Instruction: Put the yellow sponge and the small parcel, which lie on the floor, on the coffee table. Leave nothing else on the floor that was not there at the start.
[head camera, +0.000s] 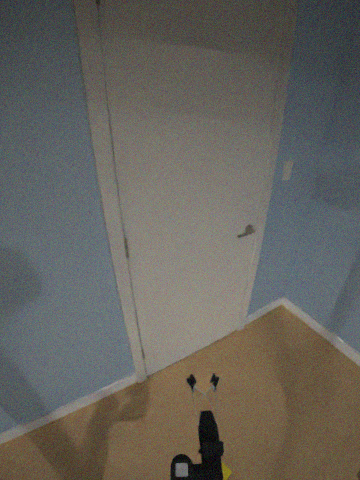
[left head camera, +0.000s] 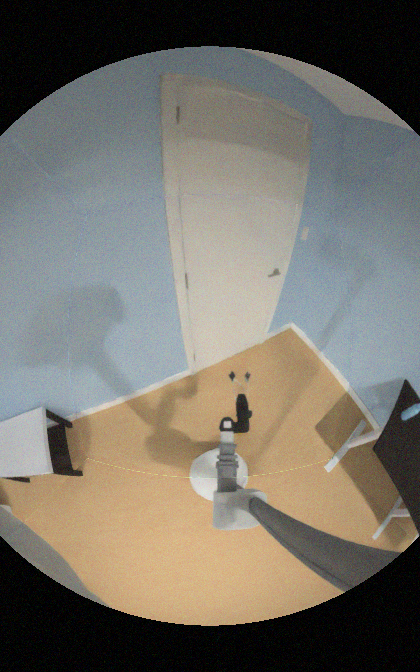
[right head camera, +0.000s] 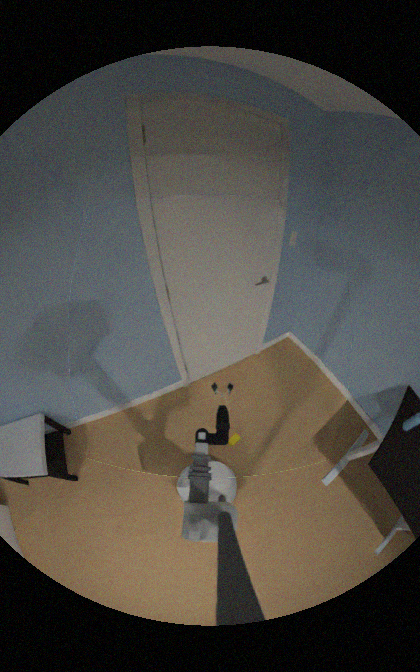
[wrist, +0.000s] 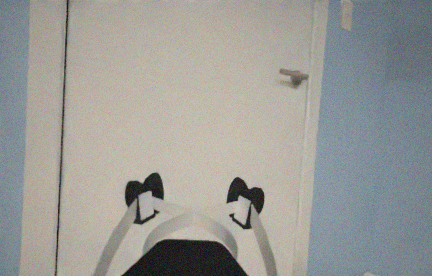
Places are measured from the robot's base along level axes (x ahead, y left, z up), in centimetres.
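Pixels of known places: gripper, fingertip midpoint: (head camera: 202, 374) (wrist: 196, 190).
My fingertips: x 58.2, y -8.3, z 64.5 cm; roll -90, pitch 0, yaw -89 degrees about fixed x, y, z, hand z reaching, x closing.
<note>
Behind a point stands the place of what it marks.
The yellow sponge (head camera: 226, 471) @(x 40.5, y -22.0, z 1.8 cm) (right head camera: 234, 439) lies on the floor; in the head camera view it is partly hidden behind the wrist, and in the right head camera view it shows just right of the wrist. It does not show in the left head camera view. My gripper (head camera: 203, 382) (left head camera: 240, 377) (right head camera: 222, 388) (wrist: 196, 190) @(x 58.2, y -8.3, z 64.5 cm) is open and empty, pointing toward the door, beyond the sponge and above the floor. The small parcel does not show in these views. A low table with a light top and black legs (left head camera: 25, 445) (right head camera: 22, 446), probably the coffee table, stands at the left against the wall.
A closed white door (head camera: 190, 200) @(x 108.6, y -5.2, z 113.9 cm) (left head camera: 235, 240) (right head camera: 215, 250) (wrist: 185, 100) @(x 107.2, y -2.9, z 77.3 cm) is ahead, near a room corner. A dark desk (left head camera: 400, 450) (right head camera: 400, 460) with pale metal legs stands at the right, with a light blue object (left head camera: 411, 412) (right head camera: 412, 422) on it.
</note>
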